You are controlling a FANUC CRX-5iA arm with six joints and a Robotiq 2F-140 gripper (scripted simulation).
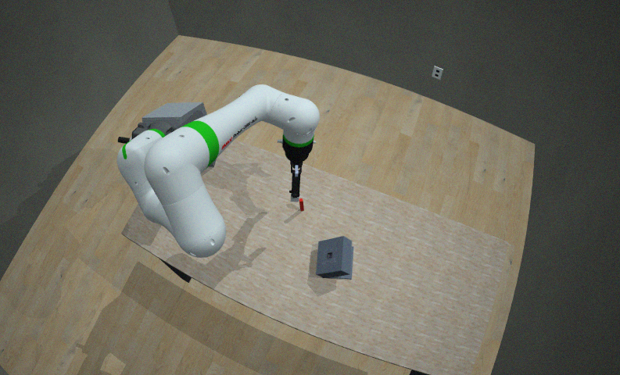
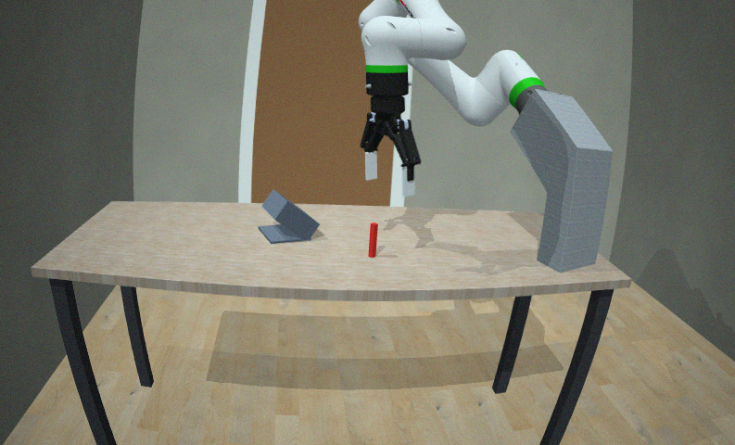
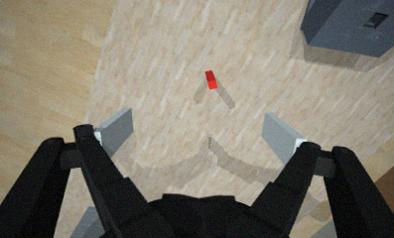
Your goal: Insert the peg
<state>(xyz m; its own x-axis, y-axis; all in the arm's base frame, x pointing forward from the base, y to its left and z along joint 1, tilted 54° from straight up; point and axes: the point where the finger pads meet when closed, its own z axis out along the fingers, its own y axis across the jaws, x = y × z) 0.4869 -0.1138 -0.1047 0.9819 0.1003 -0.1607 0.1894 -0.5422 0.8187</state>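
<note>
The red peg is 14 cm below my hand, 2 cm to the right of it and 2 cm ahead of it. Round my hand: grey base plate 21 cm to the right, 19 cm ahead, 18 cm below.
</note>
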